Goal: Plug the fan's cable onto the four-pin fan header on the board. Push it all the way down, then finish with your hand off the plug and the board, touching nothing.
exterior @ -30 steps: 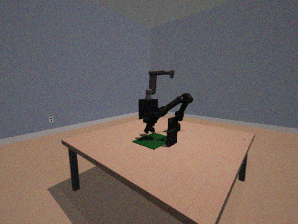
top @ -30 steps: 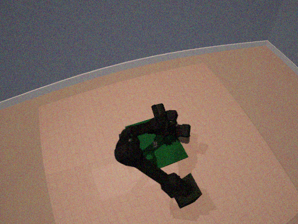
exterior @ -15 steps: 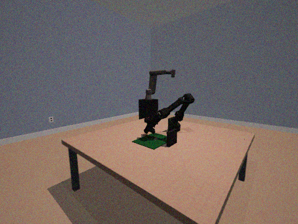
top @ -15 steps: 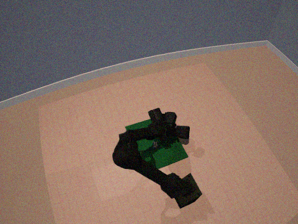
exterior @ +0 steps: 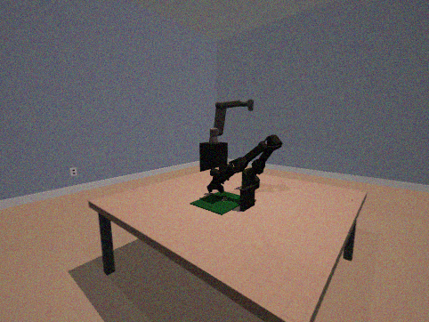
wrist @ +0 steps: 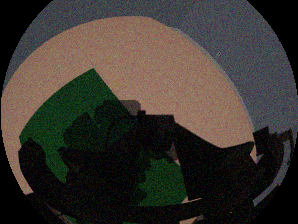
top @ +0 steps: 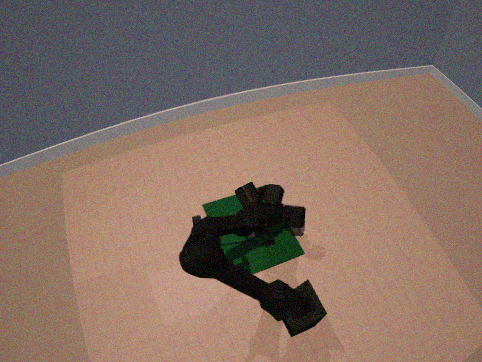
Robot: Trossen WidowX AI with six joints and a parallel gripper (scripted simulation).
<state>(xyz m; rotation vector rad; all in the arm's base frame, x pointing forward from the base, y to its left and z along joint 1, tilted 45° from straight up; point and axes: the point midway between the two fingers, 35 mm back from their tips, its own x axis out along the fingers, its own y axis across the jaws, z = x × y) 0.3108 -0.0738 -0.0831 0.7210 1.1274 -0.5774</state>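
Now: gripper tip 12 cm to the right of the pale fan header and 6 cm above it. Round my gripper tip: black plug: 1 cm behind, 1 cm below; then dark fan: 1 cm ahead, 28 cm to the left; then green circuit board: 1 cm ahead, 11 cm to the left, 7 cm below.
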